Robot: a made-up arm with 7 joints.
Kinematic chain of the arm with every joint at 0, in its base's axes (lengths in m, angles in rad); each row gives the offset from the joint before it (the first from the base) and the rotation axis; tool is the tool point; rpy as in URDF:
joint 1: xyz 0 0 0.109 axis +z
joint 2: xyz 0 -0.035 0.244 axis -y
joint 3: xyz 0 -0.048 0.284 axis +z
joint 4: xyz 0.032 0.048 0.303 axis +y
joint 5: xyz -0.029 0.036 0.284 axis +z
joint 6: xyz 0 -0.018 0.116 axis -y
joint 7: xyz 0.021 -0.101 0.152 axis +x
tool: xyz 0 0 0 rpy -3.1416 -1.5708 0
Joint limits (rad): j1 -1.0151..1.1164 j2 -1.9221..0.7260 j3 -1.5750..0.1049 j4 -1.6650..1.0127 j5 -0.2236..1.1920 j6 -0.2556..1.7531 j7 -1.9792..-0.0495
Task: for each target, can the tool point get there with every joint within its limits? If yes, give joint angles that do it. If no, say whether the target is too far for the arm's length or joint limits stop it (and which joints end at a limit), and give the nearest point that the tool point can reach.
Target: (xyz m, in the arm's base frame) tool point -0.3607 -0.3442 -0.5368
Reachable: no: joint limits stop it (at a limit: joint 1, joint 2, joint 4, joint 5, joint 6) | nearest point 0.0165 -0.6584 -0.3820 | short by 0.515 m
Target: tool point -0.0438 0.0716 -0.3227
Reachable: no: joint limits stop it (at a limit: joint 1, joint 2, joint 4, joint 6) | nearest point 0.1974 0.5192 -0.4218 | short by 0.518 m
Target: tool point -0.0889 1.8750 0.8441
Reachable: no: too far | nearest point 0.1880 0.9803 0.6405 | short by 0.958 m
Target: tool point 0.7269 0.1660 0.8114
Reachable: yes | joints -0.0592 -1.5006 -0.6904 -1.2048 -0.0987 0.1429 -1.5577
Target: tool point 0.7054 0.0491 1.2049
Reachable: yes | joints 0.3079 -0.5206 -0.0653 0.3219 0.7783 0.8664 -0.3167
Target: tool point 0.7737 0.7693 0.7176
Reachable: yes | joints 0.9289 -1.2376 -1.1168 0.0420 0.4022 0.1423 -0.4800
